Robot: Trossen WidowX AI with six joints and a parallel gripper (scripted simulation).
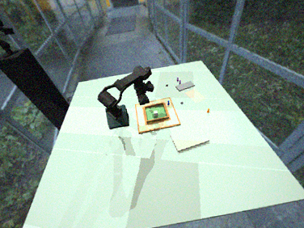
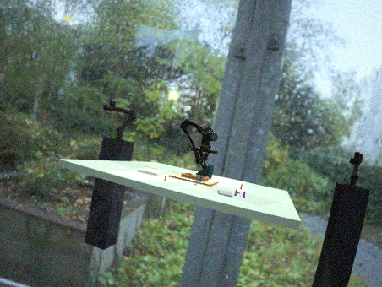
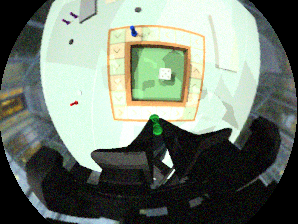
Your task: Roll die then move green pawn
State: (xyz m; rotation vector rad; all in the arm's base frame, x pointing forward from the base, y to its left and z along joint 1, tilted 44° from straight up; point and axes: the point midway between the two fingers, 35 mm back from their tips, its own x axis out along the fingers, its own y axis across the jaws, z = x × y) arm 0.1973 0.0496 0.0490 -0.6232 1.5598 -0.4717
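Now: the die 70 mm ahead of my gripper tip, 30 mm to the right of it and 100 mm below it. The rest, counted from my gripper tip: red pawn (300 mm to the left, 110 mm below); blue pawn (190 mm ahead, 50 mm to the left, 100 mm below); green pawn (10 mm above).
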